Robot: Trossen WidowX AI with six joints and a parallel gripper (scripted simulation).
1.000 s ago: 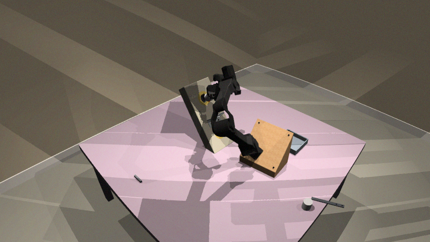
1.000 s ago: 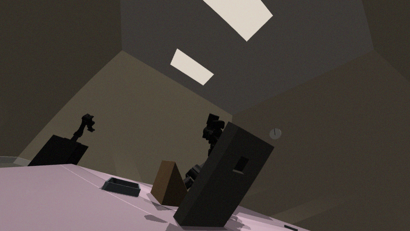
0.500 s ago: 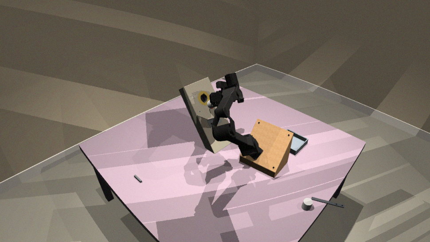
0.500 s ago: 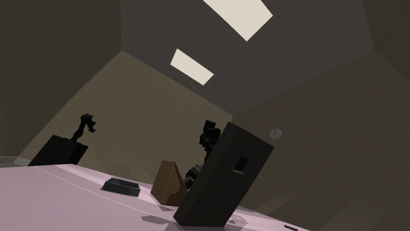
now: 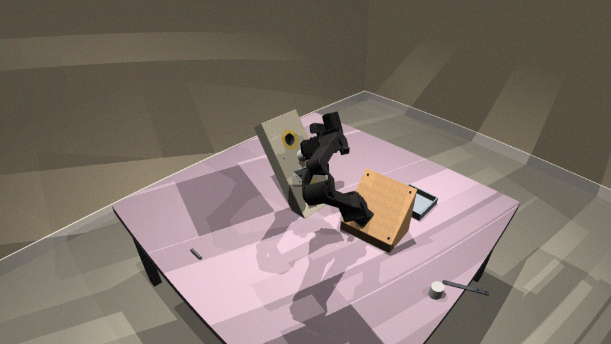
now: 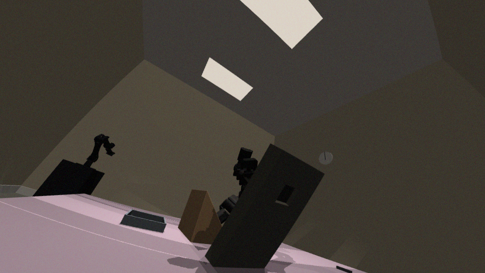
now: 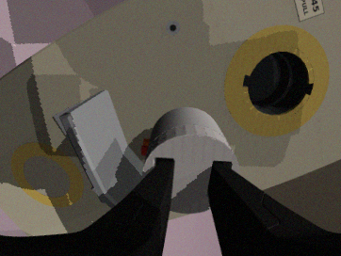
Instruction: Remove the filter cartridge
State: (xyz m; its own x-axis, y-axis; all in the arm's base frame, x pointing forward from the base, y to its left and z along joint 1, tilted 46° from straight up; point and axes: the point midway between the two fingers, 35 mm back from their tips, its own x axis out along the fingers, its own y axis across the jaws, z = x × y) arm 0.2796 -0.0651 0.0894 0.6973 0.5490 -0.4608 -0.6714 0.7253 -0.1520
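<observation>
The round grey filter cartridge lies 10 mm ahead of my gripper tip and 10 mm below it. From my gripper tip the other things lie so: grey tray: 320 mm behind, 300 mm to the right, 200 mm below; then service panel: 50 mm ahead, 10 mm to the left, 50 mm below.
</observation>
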